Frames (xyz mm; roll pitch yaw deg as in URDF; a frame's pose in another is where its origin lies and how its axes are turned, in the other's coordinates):
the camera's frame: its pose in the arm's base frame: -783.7 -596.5 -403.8 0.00 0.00 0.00
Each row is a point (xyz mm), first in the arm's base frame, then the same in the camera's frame.
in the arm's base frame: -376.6 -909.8 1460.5
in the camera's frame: 407.1 -313.3 1864.3
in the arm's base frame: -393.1 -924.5 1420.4
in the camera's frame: 390.6 -328.0 1824.2
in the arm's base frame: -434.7 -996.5 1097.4
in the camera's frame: 349.0 -400.0 1501.2
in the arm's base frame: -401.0 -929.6 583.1
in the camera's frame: 382.7 -333.1 986.9
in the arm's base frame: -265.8 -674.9 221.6
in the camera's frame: 517.9 -78.4 625.4
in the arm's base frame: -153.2 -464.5 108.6
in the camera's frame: 630.5 132.0 512.4
